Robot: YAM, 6 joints.
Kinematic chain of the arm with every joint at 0, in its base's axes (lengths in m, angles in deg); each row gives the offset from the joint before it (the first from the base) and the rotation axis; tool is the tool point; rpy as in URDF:
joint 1: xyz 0 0 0.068 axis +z
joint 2: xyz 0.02 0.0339 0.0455 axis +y
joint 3: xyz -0.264 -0.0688 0 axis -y
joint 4: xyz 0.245 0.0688 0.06 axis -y
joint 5: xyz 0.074 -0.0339 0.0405 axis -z
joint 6: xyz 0.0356 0 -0.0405 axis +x
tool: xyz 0 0 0 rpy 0 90 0
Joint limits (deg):
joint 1: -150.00..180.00
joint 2: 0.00..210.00
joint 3: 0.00..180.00
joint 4: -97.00..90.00
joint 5: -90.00..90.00
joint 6: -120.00..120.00
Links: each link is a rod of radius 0.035 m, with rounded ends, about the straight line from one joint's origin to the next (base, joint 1, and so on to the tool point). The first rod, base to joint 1, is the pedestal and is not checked.
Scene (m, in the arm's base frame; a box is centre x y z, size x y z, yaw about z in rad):
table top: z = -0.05
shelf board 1: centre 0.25 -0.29 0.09 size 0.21 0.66 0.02 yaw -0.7
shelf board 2: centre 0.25 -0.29 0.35 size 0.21 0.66 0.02 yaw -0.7
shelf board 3: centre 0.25 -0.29 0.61 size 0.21 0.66 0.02 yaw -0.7
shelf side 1: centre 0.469 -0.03 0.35 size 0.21 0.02 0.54 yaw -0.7
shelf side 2: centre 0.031 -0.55 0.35 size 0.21 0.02 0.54 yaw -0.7
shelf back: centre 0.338 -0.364 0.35 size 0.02 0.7 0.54 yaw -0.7
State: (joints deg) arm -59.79 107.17 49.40 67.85 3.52 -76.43
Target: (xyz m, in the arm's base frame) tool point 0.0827 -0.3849 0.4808
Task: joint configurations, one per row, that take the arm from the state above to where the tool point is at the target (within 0.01 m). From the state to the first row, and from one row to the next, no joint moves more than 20 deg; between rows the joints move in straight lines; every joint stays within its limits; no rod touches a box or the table.
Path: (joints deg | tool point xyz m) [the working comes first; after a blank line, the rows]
Joints at the target: 100.73 21.26 111.90 74.78 15.62 -76.43
Straight joint move there: touches shelf board 2.

1: -68.61 90.12 29.85 74.39 5.51 -76.43 | 0.1063 -0.2808 0.2212
2: -77.42 73.07 10.30 80.92 7.50 -76.43 | 0.0417 -0.2083 0.2097
3: -57.72 65.76 19.07 81.45 8.42 -76.43 | 0.1094 -0.1829 0.2794
4: -38.02 58.46 27.83 81.98 9.34 -76.43 | 0.1473 -0.1225 0.3505
5: -18.31 51.15 36.60 82.51 10.27 -76.43 | 0.1381 -0.0524 0.4167
6: 1.39 43.84 45.37 83.04 11.19 -76.43 | 0.0833 -0.0049 0.4713
7: 21.10 36.54 54.14 83.57 12.11 -76.43 | 0.0047 -0.0062 0.5087
8: 40.80 29.23 62.90 84.10 13.04 -76.43 | -0.0632 -0.0651 0.5243
9: 60.50 21.92 71.67 84.63 13.96 -76.43 | -0.0853 -0.1681 0.5154
10: 80.21 14.62 80.44 85.16 14.88 -76.43 | -0.0394 -0.2820 0.4808
11: 90.47 17.94 96.17 79.97 15.25 -76.43 | 0.0122 -0.3404 0.4871
12: 100.73 21.26 111.90 74.78 15.62 -76.43 | 0.0827 -0.3849 0.4808

